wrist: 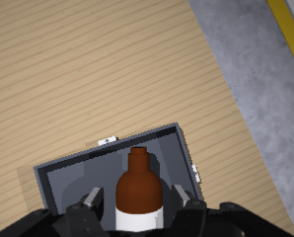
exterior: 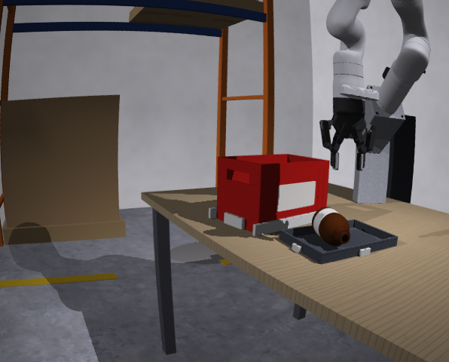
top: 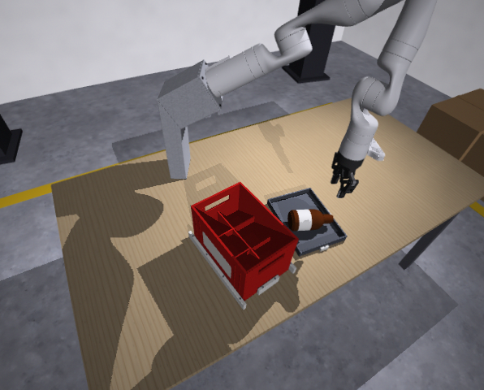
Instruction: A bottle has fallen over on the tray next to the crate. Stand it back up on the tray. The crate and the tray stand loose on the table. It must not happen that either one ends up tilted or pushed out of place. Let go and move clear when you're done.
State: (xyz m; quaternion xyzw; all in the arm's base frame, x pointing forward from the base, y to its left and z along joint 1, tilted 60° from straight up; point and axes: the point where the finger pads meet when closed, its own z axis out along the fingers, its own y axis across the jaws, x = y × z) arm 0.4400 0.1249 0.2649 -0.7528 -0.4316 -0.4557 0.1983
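Now: the brown bottle 10 mm behind my hand, 50 mm to the right of it and 160 mm below it. Also, from my hand: dark grey tray: 40 mm behind, 50 mm to the right, 190 mm below; red crate: 20 mm ahead, 330 mm to the right, 120 mm below.
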